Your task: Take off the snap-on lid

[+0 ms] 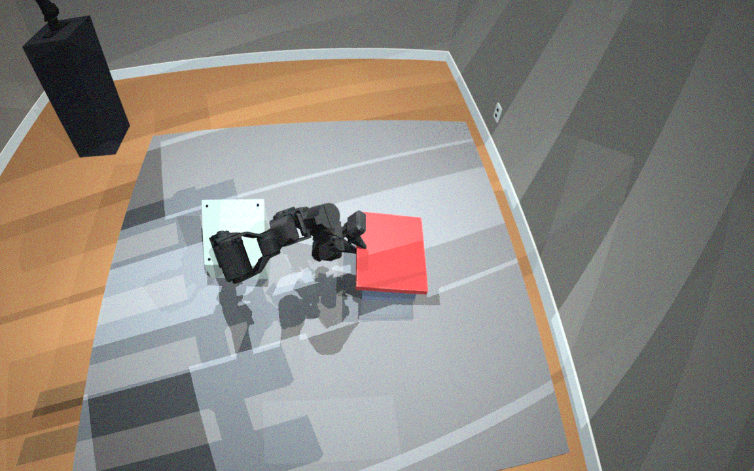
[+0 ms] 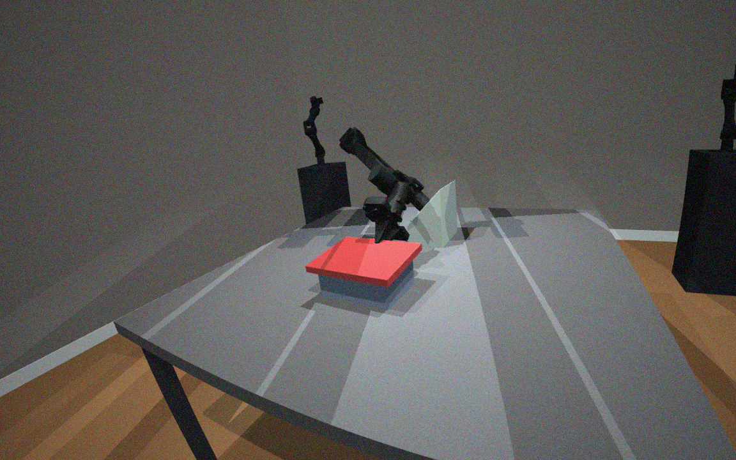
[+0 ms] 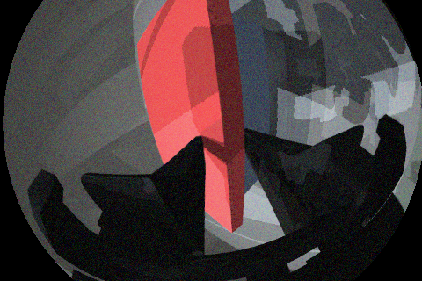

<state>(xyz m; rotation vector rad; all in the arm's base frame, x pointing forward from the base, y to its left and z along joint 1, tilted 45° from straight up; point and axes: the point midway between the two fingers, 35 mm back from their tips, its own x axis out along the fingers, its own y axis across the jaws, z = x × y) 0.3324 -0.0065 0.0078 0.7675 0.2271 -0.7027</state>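
My gripper tip is now 8 cm short of the red lid. From my gripper tip the other things lie so: storage box (8 cm ahead, 5 cm below).
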